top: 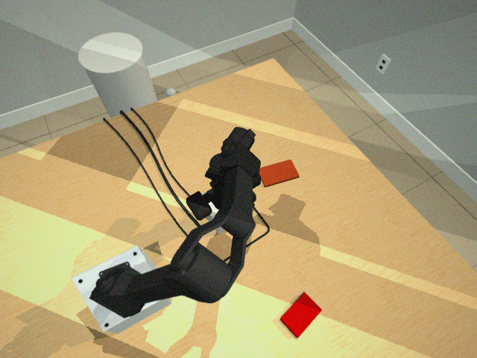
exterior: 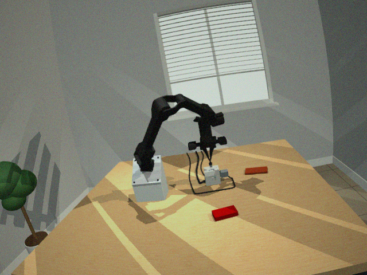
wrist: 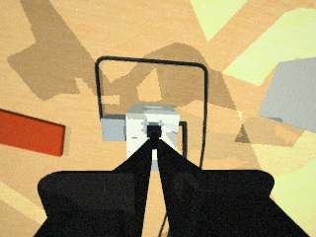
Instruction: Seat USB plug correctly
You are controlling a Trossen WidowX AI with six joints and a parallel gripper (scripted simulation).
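My gripper tip is 2 cm above the black USB plug. The rest, counted from my gripper tip: orange flat block (23 cm ahead, 13 cm below, 10 cm to the left); then red block (31 cm to the right, 12 cm below, 8 cm ahead).
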